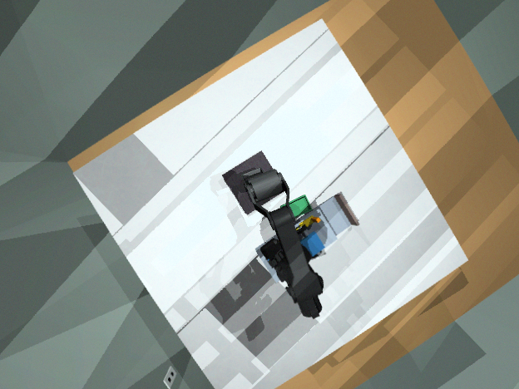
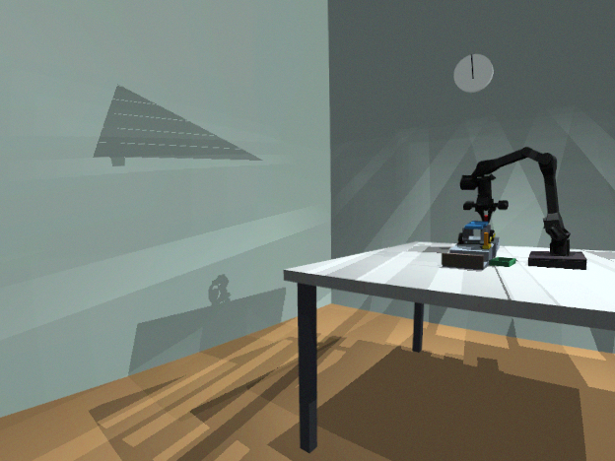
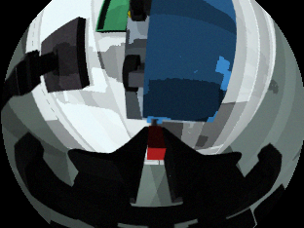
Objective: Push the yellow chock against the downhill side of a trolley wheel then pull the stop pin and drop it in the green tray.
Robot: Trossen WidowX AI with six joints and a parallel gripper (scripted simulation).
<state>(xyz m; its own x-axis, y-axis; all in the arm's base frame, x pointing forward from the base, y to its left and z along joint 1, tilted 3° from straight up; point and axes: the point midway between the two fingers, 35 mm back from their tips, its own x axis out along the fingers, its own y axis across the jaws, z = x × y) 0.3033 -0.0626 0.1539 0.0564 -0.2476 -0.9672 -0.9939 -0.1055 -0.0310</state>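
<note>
The green tray is 12 cm behind my gripper tip, 18 cm to the left of it and 16 cm below it. Round my gripper tip: ramp (1 cm ahead, 11 cm to the left, 11 cm below); then blue trolley (1 cm ahead, 10 cm to the left, 4 cm below); then red-headed stop pin (right at my gripper tip).
</note>
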